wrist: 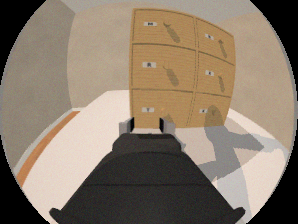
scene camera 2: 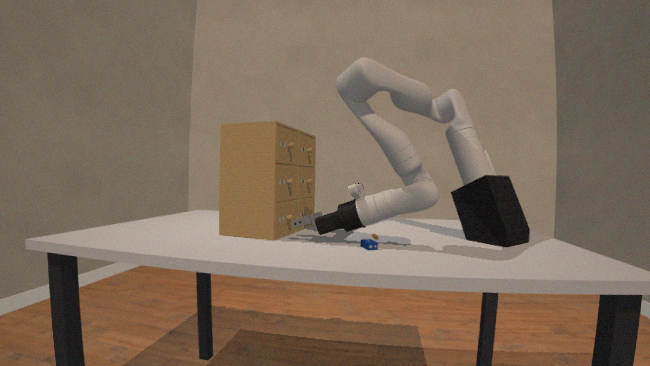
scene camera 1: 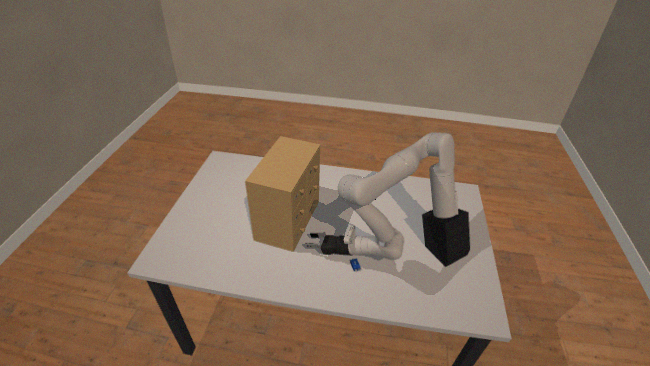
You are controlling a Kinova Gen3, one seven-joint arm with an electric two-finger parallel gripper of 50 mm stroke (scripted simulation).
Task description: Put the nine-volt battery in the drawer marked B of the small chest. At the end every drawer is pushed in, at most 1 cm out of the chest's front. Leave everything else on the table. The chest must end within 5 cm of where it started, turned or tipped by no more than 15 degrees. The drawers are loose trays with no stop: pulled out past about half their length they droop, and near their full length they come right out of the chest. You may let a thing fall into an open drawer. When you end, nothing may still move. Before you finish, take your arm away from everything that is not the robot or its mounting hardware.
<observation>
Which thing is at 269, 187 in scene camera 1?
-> A small wooden chest.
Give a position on a small wooden chest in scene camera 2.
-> At 247, 188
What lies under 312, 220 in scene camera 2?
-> The gripper.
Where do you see a drawer marked B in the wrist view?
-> At 211, 39
</observation>
